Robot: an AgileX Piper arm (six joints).
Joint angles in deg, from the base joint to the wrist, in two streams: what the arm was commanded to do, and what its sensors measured. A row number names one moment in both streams.
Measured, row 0:
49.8 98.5 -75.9 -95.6 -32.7 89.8
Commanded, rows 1 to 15:
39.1 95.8 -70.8 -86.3 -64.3 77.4
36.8 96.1 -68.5 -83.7 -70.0 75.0
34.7 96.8 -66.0 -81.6 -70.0 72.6
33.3 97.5 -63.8 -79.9 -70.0 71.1
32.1 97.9 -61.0 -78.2 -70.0 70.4
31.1 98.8 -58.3 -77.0 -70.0 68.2
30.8 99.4 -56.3 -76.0 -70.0 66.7
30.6 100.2 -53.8 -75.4 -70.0 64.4
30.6 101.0 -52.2 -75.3 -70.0 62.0
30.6 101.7 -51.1 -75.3 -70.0 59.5
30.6 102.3 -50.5 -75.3 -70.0 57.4
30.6 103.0 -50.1 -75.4 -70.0 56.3
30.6 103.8 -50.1 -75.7 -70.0 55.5
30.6 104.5 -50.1 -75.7 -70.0 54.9
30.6 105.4 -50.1 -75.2 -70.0 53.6
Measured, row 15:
30.9 103.2 -50.5 -77.3 -68.6 58.6
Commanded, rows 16 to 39:
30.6 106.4 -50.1 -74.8 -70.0 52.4
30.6 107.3 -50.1 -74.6 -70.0 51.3
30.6 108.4 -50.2 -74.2 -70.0 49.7
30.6 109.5 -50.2 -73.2 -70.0 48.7
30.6 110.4 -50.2 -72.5 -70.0 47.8
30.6 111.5 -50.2 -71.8 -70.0 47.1
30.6 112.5 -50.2 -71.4 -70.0 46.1
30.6 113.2 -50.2 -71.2 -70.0 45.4
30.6 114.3 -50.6 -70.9 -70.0 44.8
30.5 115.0 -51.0 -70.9 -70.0 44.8
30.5 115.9 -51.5 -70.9 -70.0 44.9
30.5 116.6 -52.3 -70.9 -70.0 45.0
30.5 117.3 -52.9 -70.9 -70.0 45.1
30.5 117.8 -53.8 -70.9 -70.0 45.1
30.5 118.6 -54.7 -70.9 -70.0 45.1
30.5 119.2 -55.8 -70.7 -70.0 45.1
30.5 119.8 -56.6 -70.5 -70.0 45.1
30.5 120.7 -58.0 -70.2 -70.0 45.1
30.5 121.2 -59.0 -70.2 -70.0 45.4
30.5 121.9 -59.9 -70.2 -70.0 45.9
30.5 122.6 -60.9 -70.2 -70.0 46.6
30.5 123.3 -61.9 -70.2 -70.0 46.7
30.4 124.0 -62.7 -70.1 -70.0 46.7
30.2 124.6 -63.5 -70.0 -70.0 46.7
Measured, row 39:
30.9 122.4 -60.5 -71.0 -69.1 46.3
